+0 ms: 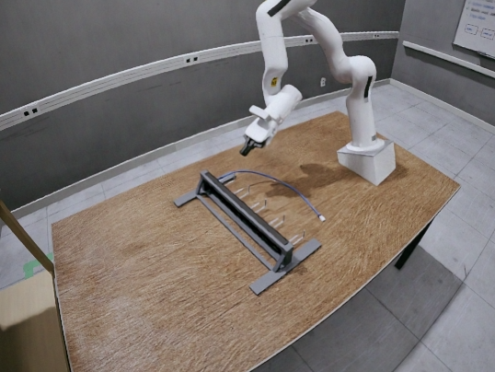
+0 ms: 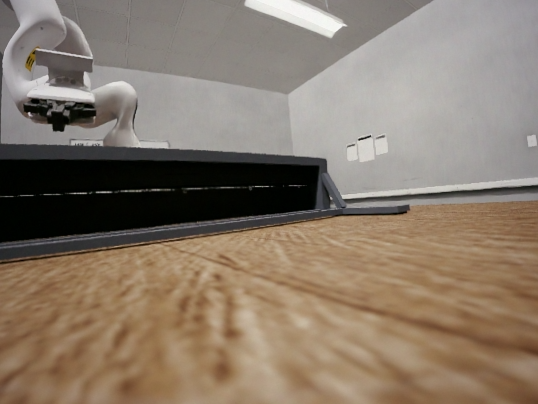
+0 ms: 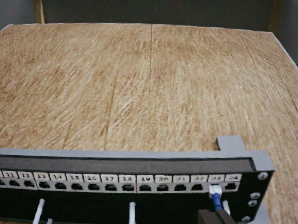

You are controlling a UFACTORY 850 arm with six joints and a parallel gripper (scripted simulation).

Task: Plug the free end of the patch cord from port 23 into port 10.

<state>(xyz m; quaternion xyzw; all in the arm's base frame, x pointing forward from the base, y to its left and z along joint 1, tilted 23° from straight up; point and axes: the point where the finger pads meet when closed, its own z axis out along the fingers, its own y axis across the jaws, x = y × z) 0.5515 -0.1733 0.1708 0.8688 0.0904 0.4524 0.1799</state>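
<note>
Now: hand 33 cm to the right of the plug, 17 cm above it and 10 cm past it.
</note>
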